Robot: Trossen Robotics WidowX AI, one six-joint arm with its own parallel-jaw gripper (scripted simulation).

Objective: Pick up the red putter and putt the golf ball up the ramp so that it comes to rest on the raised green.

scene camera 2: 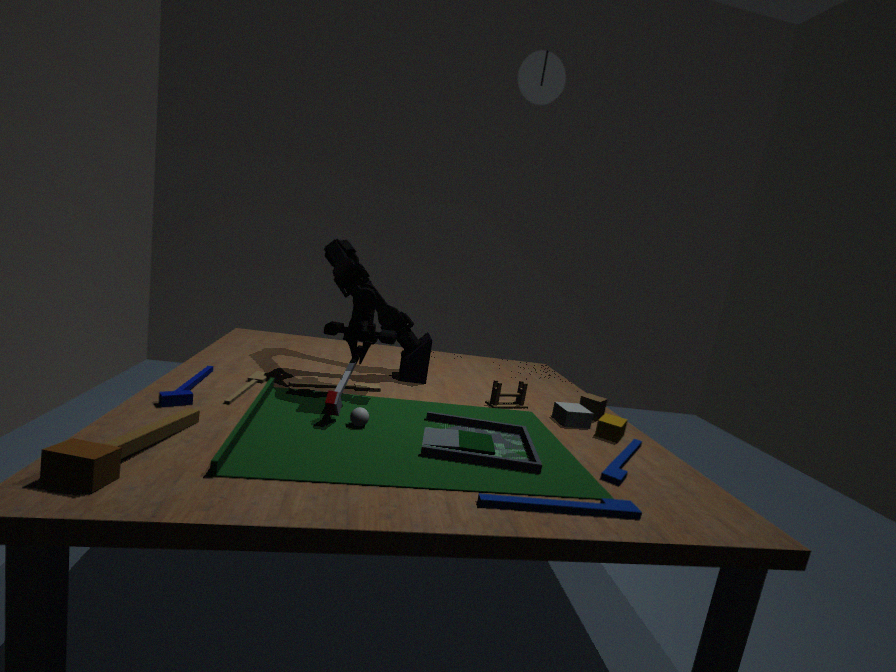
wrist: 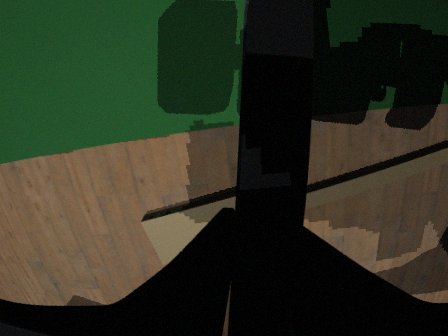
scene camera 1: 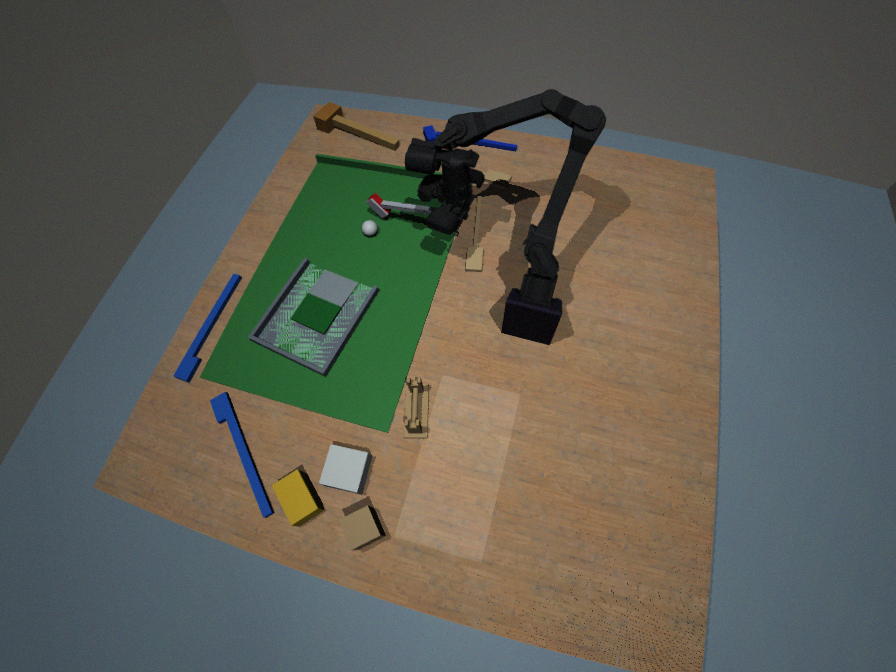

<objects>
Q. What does the gripper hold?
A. A red putter.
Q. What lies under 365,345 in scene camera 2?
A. The gripper.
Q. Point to a wooden stand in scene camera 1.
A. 416,398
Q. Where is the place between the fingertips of the gripper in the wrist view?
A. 250,220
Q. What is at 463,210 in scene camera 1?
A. The gripper.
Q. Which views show the wooden mallet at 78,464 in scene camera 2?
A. Scene camera 2 and scene camera 1 only.
</objects>
